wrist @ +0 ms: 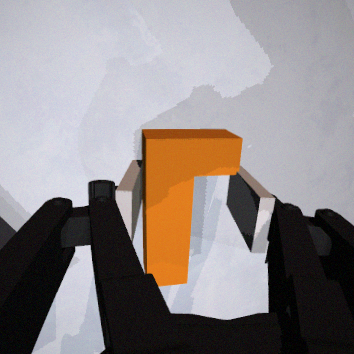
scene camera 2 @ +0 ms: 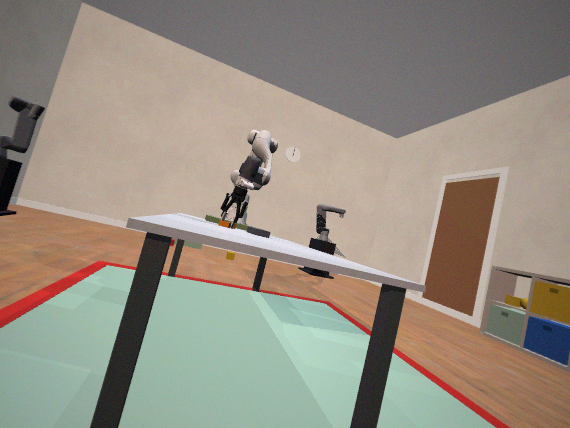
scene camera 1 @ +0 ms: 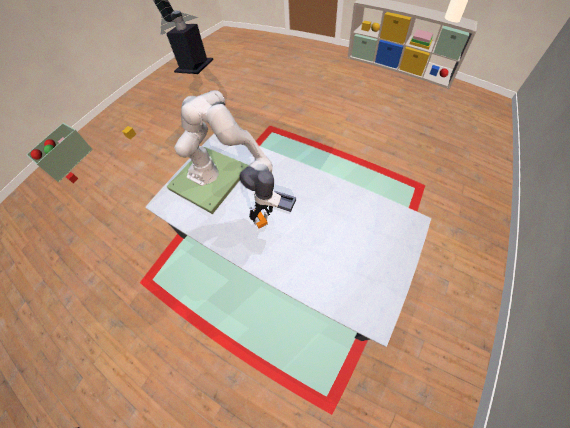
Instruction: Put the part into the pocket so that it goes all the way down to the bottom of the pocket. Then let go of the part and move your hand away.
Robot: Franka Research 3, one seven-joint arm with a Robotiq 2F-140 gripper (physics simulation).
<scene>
My gripper (wrist: 185, 182) grips an orange L-shaped block (wrist: 171, 158), which still rests on the table.
</scene>
